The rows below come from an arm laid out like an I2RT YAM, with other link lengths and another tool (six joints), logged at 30 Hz.
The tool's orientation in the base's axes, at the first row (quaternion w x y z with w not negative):
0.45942 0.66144 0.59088 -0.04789
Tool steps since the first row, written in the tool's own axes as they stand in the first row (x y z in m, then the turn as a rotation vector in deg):
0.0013 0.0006 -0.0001 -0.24 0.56 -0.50
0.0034 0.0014 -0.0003 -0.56 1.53 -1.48
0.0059 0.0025 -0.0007 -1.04 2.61 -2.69
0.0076 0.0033 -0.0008 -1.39 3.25 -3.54
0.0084 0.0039 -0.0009 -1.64 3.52 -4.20
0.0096 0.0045 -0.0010 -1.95 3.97 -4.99
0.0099 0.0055 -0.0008 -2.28 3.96 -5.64
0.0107 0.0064 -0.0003 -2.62 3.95 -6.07
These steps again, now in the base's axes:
0.0008 0.0011 -0.0004 0.15 0.22 0.74
0.0020 0.0029 -0.0011 0.39 0.75 2.03
0.0035 0.0051 -0.0018 0.56 1.33 3.61
0.0046 0.0065 -0.0023 0.57 1.72 4.66
0.0053 0.0073 -0.0024 0.40 2.00 5.34
0.0061 0.0083 -0.0028 0.31 2.35 6.23
0.0071 0.0085 -0.0025 -0.11 2.54 6.80
0.0083 0.0089 -0.0028 -0.43 2.58 7.25

